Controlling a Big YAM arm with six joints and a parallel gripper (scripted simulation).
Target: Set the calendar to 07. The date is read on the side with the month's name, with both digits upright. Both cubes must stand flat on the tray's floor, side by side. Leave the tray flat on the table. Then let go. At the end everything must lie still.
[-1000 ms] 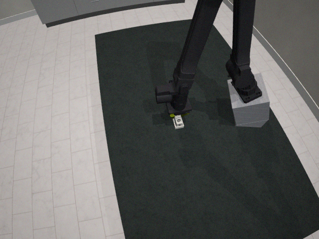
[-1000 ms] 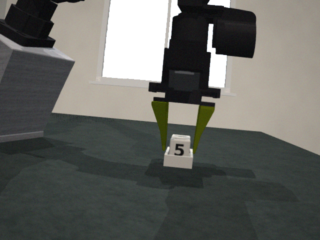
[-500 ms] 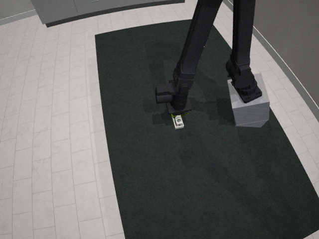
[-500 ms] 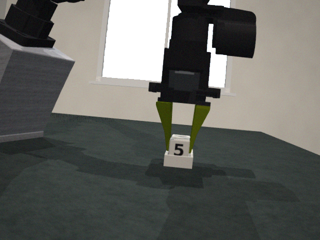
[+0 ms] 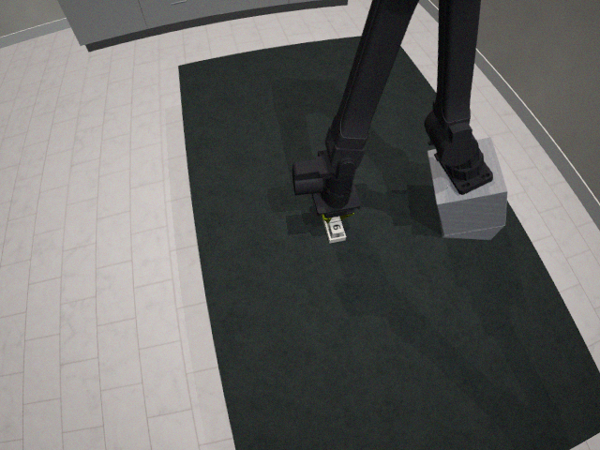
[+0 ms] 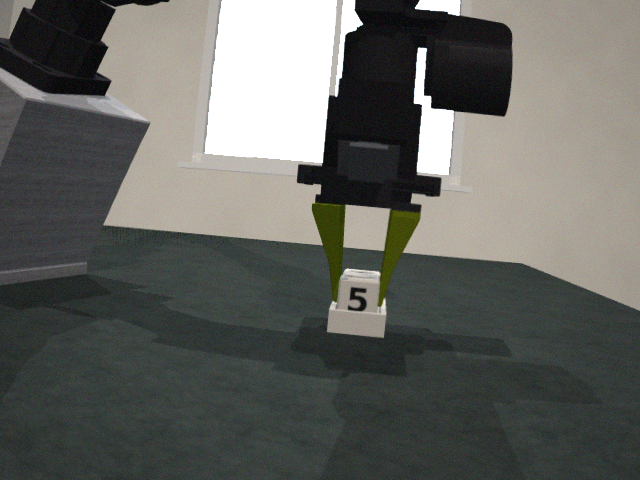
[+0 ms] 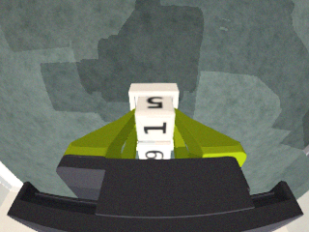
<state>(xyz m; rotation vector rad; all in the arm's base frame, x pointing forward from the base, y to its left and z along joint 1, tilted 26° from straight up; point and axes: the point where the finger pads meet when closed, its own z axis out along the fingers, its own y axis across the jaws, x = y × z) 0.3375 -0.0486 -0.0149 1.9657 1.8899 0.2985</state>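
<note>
Right now my hand is 2 cm to the right of the small white tray and 2 cm above it.
</note>
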